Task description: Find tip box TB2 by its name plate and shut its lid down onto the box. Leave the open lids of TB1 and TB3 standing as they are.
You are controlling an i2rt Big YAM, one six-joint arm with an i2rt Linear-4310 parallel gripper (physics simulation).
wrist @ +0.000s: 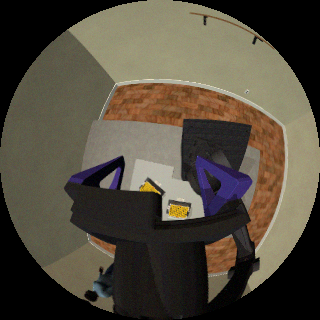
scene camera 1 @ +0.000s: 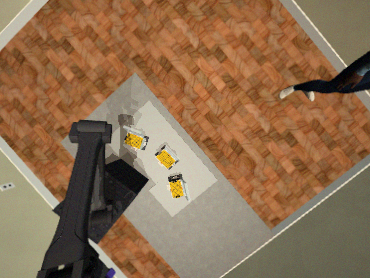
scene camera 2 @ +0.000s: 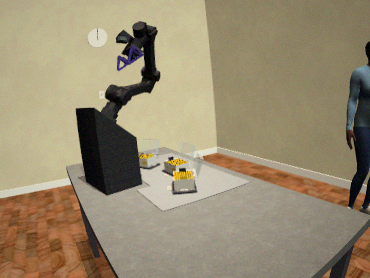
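Seen in the pictures: gripper, fingertip midpoint: [wrist: 159, 159] [scene camera 1: 96, 262] [scene camera 2: 122, 67]; arm's base, origin of the base link: [wrist: 205, 150] [scene camera 1: 104, 210] [scene camera 2: 105, 120].
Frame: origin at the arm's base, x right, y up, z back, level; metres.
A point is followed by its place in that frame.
Observation:
Three tip boxes with yellow tips stand on a light mat, each with its clear lid standing open. One box [scene camera 1: 135, 140] [scene camera 2: 147, 160] @(x -0.199, y -0.278, z -0.228 m) is nearest the arm's shadow, a middle box [scene camera 1: 166, 158] [scene camera 2: 176, 165] @(x 0.027, y -0.266, z -0.322 m) stands beside it, and a third box [scene camera 1: 176, 189] [scene camera 2: 183, 180] @(x 0.238, y -0.271, z -0.275 m) is at the mat's near end in scene camera 2. Two boxes also show in the wrist view: one box [wrist: 149, 187] @(x 0.189, y -0.268, z -0.270 m) partly behind the gripper body, another box [wrist: 179, 210] @(x -0.045, y -0.270, z -0.340 m) to its right. The name plates are too small to read. My gripper [scene camera 2: 126, 60] [wrist: 159, 159] @(x 0.095, y 0.233, z -0.089 m) is open and empty, high above the table.
The light mat [scene camera 1: 200, 172] @(x 0.188, y -0.326, z -0.497 m) [scene camera 2: 165, 202] @(x 0.301, y -0.326, z -0.168 m) lies on the grey table [scene camera 1: 215, 220] @(x 0.564, y -0.329, z -0.400 m) [scene camera 2: 240, 230] @(x 0.645, y -0.329, z -0.304 m). A black slanted pedestal [scene camera 2: 107, 155] @(x 0.093, y -0.146, z 0.019 m) [wrist: 217, 132] @(x -0.016, y 0.045, z 0.064 m) bears the arm at the table's edge. A person [scene camera 1: 345, 77] [scene camera 2: 361, 120] stands on the floor beyond the table.

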